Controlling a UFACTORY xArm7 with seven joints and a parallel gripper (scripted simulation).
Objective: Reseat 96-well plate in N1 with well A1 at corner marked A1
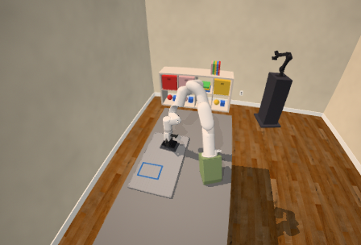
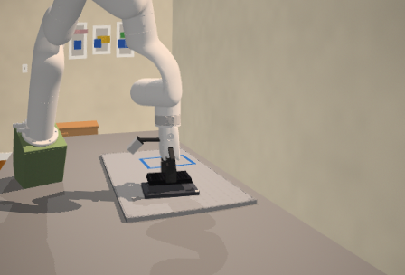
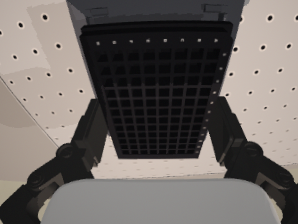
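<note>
My gripper is now 50 mm above the dark plate nest N1. Also, from my hand: black 96-well plate (10 mm below).
</note>
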